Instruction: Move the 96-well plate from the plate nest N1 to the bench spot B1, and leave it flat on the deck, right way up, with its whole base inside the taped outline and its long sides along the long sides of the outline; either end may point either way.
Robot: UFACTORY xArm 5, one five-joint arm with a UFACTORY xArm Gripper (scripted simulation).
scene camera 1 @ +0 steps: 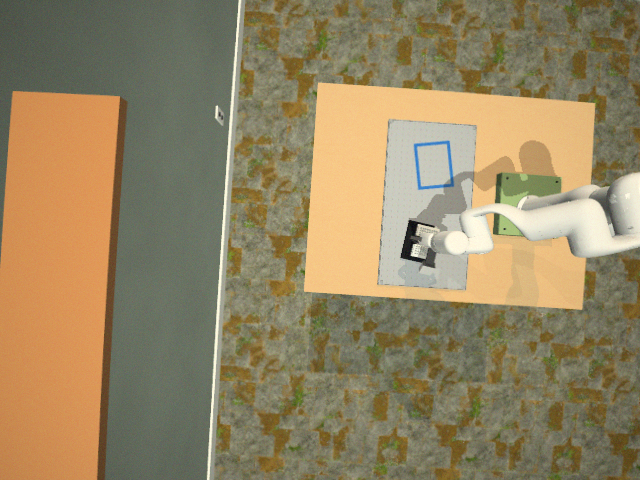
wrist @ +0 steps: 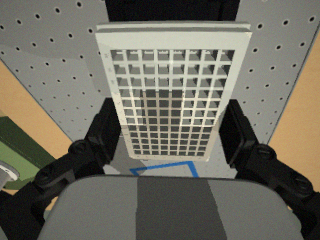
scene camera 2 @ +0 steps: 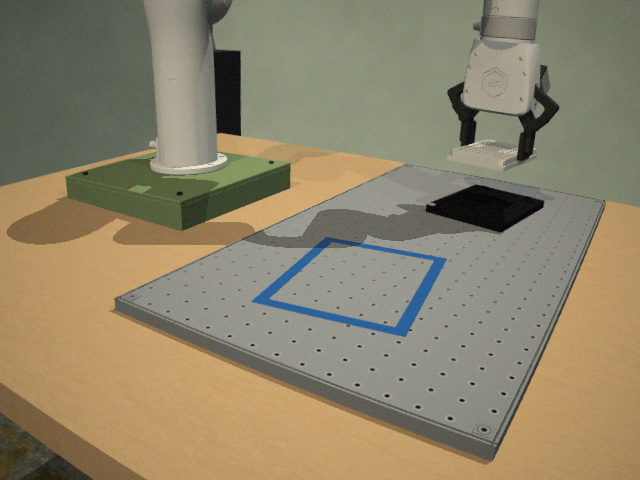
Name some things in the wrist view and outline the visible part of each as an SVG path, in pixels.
My gripper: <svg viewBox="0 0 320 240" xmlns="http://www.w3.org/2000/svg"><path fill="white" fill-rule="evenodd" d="M0 206L0 226L8 240L320 240L320 192L314 191L312 183L305 176L279 161L272 147L266 144L259 144L248 118L244 116L237 99L229 100L218 131L226 162L229 164L230 169L238 171L234 179L105 174L103 167L110 165L110 161L113 161L122 130L113 98L105 98L85 138L73 142L69 146L67 154L40 169L35 175L34 181L28 182ZM287 206L293 210L293 213L300 220L301 231ZM58 197L45 221L43 217L45 209L52 203L55 197Z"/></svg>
A white 96-well plate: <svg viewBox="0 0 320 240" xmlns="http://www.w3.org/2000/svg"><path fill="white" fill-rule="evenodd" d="M98 23L96 25L98 31L95 32L129 157L152 160L208 161L252 32L249 30L251 24L247 21L129 21Z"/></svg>
